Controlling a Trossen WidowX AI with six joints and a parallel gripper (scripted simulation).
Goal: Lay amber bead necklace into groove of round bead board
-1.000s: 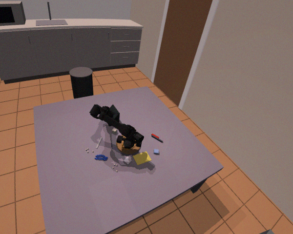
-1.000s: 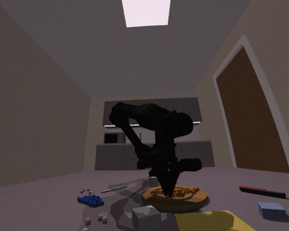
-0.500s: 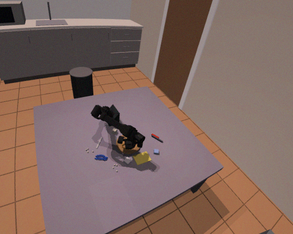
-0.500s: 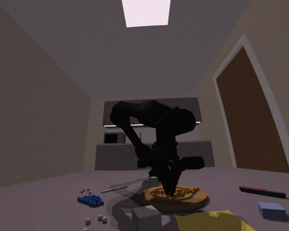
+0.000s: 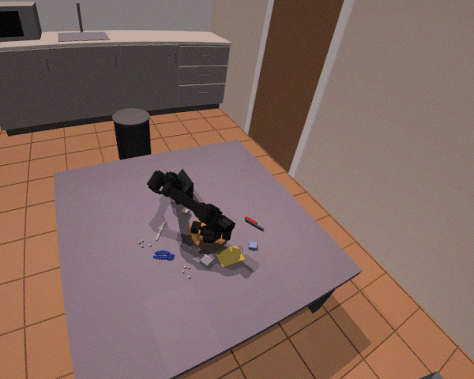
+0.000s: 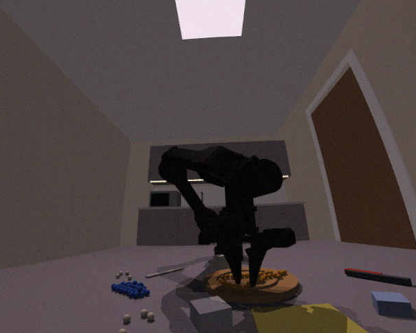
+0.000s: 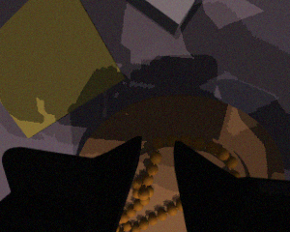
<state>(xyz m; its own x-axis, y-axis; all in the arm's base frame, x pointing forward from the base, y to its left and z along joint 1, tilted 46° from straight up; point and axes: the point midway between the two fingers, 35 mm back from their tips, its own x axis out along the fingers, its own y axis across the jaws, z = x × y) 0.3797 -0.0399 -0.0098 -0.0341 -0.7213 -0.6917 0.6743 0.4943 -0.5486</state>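
The round wooden bead board lies 6 cm behind my gripper tip, 2 cm to the left of it and 1 cm below it. Round my gripper tip: blue block 12 cm ahead, 18 cm to the left, 1 cm below; grey block 9 cm ahead, 7 cm to the right, 1 cm below; yellow pad 11 cm ahead, 5 cm to the left, 2 cm below.
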